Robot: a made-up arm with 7 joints.
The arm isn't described. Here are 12 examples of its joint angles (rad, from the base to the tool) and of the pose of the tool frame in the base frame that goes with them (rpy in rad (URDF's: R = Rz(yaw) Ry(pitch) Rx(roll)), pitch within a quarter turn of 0, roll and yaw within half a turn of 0; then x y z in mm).
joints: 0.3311 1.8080 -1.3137 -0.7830 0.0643 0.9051 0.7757
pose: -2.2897 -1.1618 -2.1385 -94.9 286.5 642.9
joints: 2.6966 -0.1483 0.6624 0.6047 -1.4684 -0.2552 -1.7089
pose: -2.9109 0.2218 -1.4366 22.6 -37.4 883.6
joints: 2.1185 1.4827 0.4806 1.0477 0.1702 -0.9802 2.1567
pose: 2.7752 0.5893 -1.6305 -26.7 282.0 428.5
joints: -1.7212 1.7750 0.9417 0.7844 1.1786 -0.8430 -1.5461
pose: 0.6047 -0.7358 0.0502 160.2 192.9 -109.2
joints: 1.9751 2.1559 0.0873 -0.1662 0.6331 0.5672 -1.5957
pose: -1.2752 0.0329 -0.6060 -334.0 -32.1 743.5
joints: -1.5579 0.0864 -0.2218 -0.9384 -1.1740 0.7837 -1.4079
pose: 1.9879 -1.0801 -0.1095 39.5 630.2 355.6
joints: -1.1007 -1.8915 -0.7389 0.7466 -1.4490 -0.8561 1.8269
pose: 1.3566 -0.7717 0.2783 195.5 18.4 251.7
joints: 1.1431 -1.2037 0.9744 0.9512 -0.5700 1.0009 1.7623
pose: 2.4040 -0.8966 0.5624 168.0 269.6 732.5
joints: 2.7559 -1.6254 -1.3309 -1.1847 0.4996 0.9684 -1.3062
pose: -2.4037 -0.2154 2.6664 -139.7 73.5 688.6
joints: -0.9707 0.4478 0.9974 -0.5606 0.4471 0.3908 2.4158
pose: -2.2148 -0.0863 -2.3990 -27.0 44.5 182.6
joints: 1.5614 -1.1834 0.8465 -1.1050 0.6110 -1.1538 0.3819
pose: 1.1289 -0.7053 2.2667 -216.7 364.4 719.3
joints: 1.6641 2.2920 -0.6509 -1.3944 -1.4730 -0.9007 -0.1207
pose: 1.9608 0.7194 -2.8239 -294.7 -24.2 -48.0
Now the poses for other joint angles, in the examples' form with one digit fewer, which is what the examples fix.
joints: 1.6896 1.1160 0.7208 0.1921 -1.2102 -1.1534 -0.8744
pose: 1.898 -0.401 0.553 119 778 560
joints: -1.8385 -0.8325 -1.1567 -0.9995 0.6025 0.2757 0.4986
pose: 2.037 0.446 2.362 -410 170 214
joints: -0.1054 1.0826 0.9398 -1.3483 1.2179 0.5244 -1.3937
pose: 1.065 0.034 -2.400 109 243 -146
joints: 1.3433 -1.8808 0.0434 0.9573 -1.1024 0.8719 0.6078
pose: 2.206 0.755 -1.123 182 -15 299
